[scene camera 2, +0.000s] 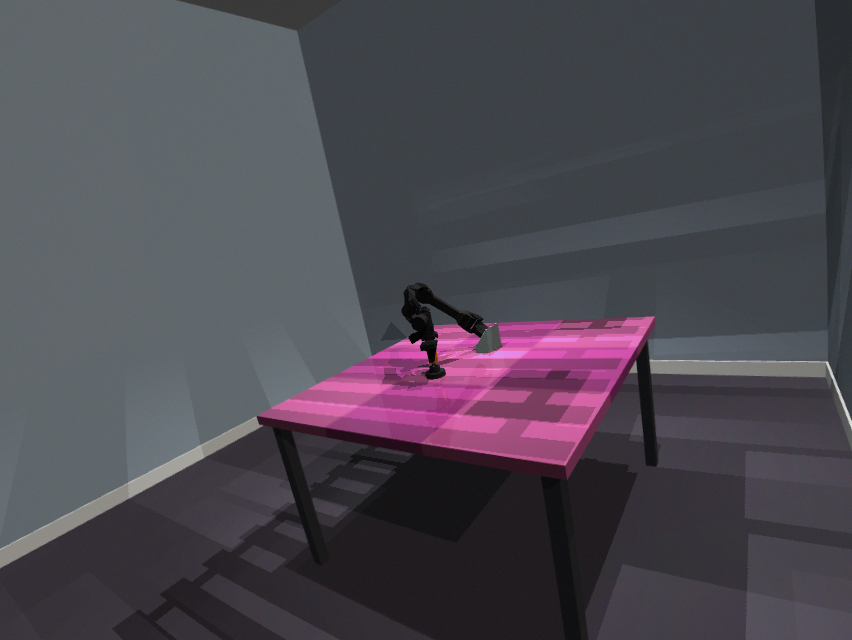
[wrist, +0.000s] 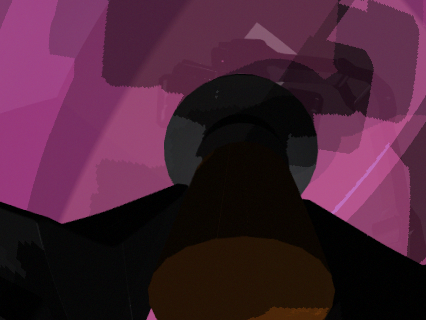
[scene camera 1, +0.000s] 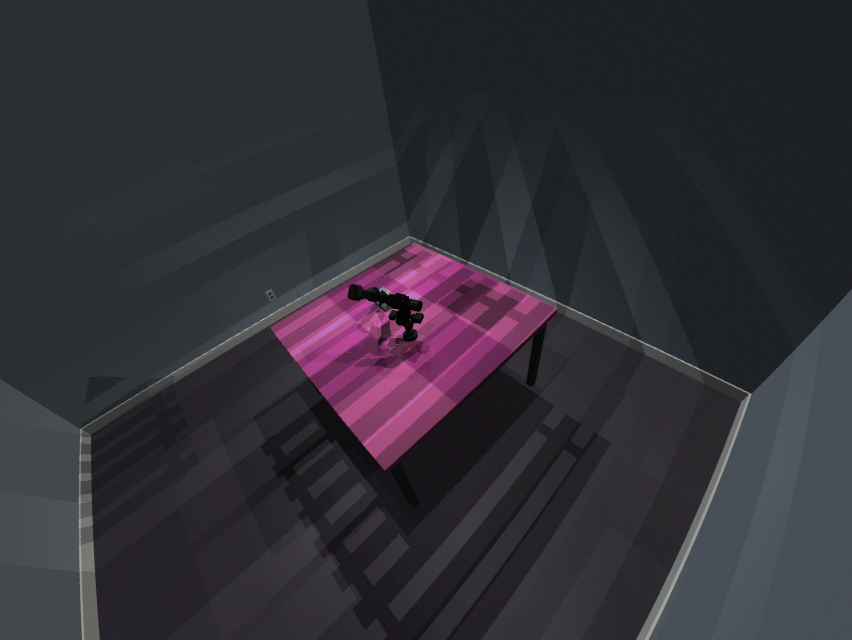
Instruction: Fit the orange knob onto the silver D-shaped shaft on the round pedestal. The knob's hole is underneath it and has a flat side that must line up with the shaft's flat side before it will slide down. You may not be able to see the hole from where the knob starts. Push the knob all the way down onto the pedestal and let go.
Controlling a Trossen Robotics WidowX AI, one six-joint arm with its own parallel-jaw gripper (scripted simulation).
Note:
My gripper (wrist: 242,204) carries an orange knob. I also see a round black pedestal (wrist: 230,108).

